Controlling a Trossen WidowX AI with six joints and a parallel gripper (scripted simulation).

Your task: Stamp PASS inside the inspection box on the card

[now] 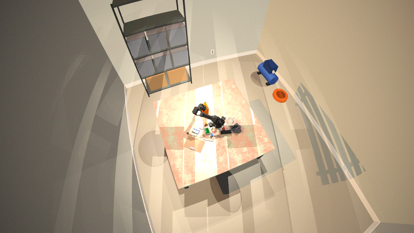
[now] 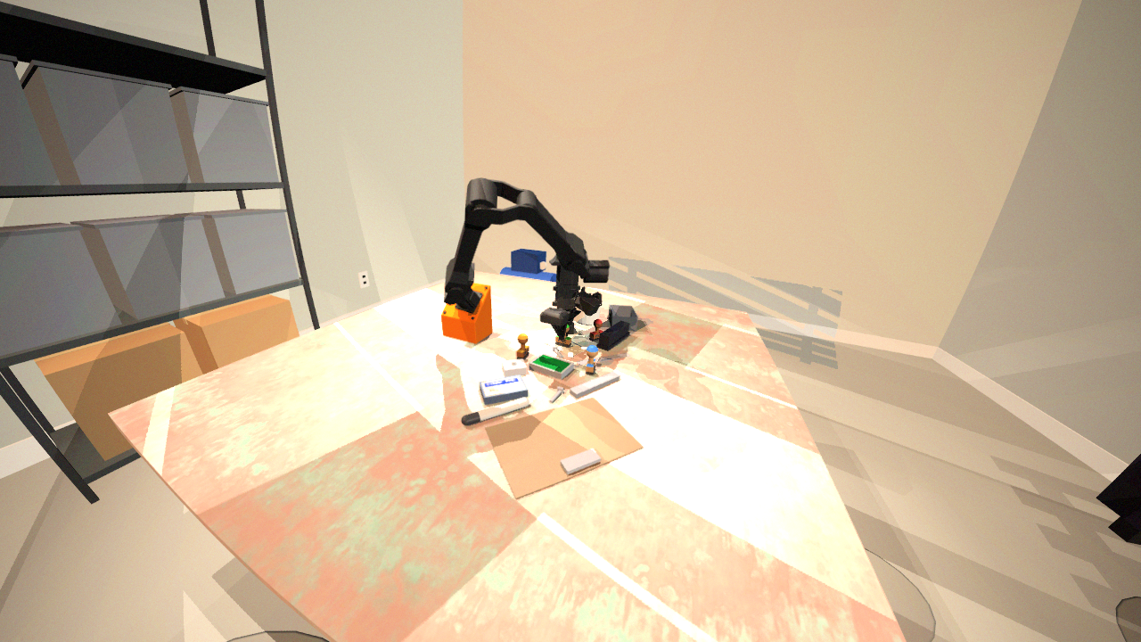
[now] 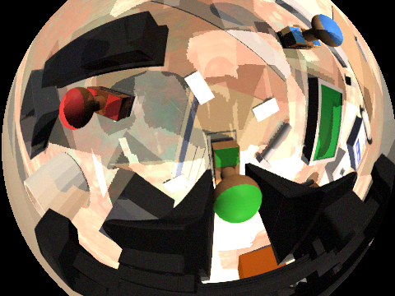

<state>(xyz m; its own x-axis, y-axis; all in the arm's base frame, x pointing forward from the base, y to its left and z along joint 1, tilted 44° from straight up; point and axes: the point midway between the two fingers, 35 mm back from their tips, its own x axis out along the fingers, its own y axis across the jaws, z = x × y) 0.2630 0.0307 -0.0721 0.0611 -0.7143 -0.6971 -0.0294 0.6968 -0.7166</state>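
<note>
Right now the green-knobbed stamp is right at my gripper tip. From my gripper tip the other things lie so: red-knobbed stamp (70 mm ahead, 90 mm to the left); white card (10 mm ahead, 30 mm below); black block (60 mm behind, 110 mm to the left, 10 mm below).
</note>
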